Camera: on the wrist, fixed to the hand. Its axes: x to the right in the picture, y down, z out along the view.
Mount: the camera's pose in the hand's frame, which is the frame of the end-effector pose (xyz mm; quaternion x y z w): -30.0 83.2 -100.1 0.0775 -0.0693 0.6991 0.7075
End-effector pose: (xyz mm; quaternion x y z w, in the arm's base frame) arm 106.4 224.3 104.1 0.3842 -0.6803 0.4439 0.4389
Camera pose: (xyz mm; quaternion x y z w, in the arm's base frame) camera 65.7 348.4 75.9 0.1390 0.7458 -0.6469 0.0767
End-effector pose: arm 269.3 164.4 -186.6 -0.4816 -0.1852 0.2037 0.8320
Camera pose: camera 281.0 113.9 -309.7 -0.3916 0.1638 0.7735 0.4707
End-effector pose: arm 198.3 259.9 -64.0 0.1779 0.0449 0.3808 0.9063
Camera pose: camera 99.3 321.4 -129.3 0.2539 -0.1259 0.8871 0.3643
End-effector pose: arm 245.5 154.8 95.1 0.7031 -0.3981 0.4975 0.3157
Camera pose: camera 122.3 206.0 101.1 -0.2781 0.7565 -0.5548 0.2065
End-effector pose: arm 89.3 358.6 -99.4 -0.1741 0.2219 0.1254 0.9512
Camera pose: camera -1.0 390.6 -192.5 0.1144 0.2225 0.7485 0.6141
